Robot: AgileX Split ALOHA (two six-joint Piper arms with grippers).
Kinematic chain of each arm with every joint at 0, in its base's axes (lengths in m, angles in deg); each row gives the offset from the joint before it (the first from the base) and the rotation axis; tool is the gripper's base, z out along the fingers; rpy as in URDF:
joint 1: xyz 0 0 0.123 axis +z
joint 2: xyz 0 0 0 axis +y
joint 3: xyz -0.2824 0 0.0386 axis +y
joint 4: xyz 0.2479 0 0.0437 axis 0.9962 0 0.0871
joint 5: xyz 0 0 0 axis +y
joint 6: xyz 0.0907 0 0.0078 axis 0.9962 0 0.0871
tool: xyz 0 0 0 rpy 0 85 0
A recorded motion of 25 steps. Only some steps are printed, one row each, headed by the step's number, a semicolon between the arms.
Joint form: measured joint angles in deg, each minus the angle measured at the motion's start. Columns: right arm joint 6, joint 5, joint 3, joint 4, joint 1, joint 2; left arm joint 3, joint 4, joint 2, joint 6, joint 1, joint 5.
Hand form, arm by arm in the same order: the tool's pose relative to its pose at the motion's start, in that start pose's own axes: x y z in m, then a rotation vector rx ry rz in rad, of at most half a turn. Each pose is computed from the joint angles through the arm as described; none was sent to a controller.
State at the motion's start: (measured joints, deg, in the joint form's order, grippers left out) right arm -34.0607 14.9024 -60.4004 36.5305 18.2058 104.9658; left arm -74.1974 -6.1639 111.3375 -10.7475 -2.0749 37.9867
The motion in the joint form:
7: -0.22 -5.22 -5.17 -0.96 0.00 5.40; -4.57 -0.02 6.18 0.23 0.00 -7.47
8: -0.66 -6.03 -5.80 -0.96 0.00 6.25; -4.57 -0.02 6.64 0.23 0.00 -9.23
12: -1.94 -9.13 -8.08 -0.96 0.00 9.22; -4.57 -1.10 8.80 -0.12 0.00 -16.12
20: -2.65 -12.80 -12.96 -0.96 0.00 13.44; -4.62 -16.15 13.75 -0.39 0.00 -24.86
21: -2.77 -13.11 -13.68 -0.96 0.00 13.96; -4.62 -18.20 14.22 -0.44 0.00 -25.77
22: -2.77 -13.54 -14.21 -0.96 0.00 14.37; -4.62 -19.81 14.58 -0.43 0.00 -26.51
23: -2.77 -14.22 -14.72 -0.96 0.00 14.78; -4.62 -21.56 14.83 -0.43 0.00 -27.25
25: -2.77 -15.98 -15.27 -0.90 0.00 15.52; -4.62 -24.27 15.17 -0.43 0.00 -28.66
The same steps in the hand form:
7: -0.0173 -0.0083 0.0238 0.0542 -0.0694 -0.0197; -0.0228 -0.0033 0.0285 0.0166 -0.1011 0.0020
8: -0.0188 -0.0096 0.0278 0.0624 -0.0771 -0.0270; -0.0246 -0.0034 0.0315 0.0201 -0.1236 0.0016
12: -0.0243 -0.0145 0.0418 0.0941 -0.1090 -0.0482; -0.0308 -0.0037 0.0453 0.0411 -0.2039 -0.0231
20: -0.0393 -0.0203 0.0595 0.1315 -0.1724 -0.0620; -0.0321 -0.0056 0.0775 0.1369 -0.2547 -0.2781
21: -0.0416 -0.0209 0.0616 0.1347 -0.1801 -0.0643; -0.0323 -0.0056 0.0805 0.1468 -0.2605 -0.3141
22: -0.0433 -0.0215 0.0632 0.1390 -0.1884 -0.0645; -0.0325 -0.0054 0.0827 0.1540 -0.2658 -0.3417
23: -0.0453 -0.0223 0.0648 0.1458 -0.1999 -0.0647; -0.0330 -0.0054 0.0842 0.1623 -0.2726 -0.3718
25: -0.0474 -0.0244 0.0679 0.1633 -0.2218 -0.0634; -0.0343 -0.0053 0.0859 0.1746 -0.2886 -0.4189

